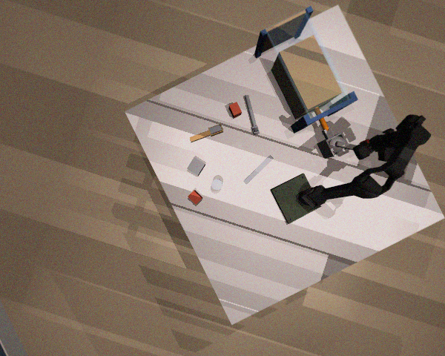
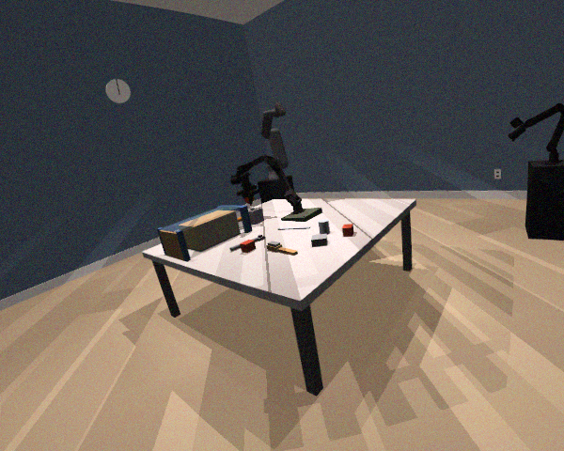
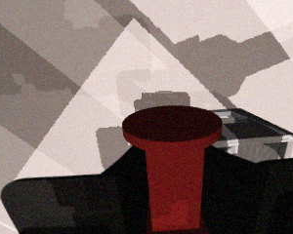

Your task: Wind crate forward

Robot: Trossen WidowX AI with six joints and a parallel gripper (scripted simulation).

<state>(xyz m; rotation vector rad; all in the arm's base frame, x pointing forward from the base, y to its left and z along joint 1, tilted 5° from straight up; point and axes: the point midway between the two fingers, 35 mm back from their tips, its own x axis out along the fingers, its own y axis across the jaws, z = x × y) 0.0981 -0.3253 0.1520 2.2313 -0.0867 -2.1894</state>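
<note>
Right now the winch handle is 2 cm ahead of my gripper tip, 3 cm to the left of it and 1 cm below it. From my gripper tip the other things lie so: blue frame: 23 cm ahead, 7 cm to the left, 1 cm below; red knob: 2 cm above; grey winch: 5 cm ahead, 7 cm to the left, 8 cm below.
</note>
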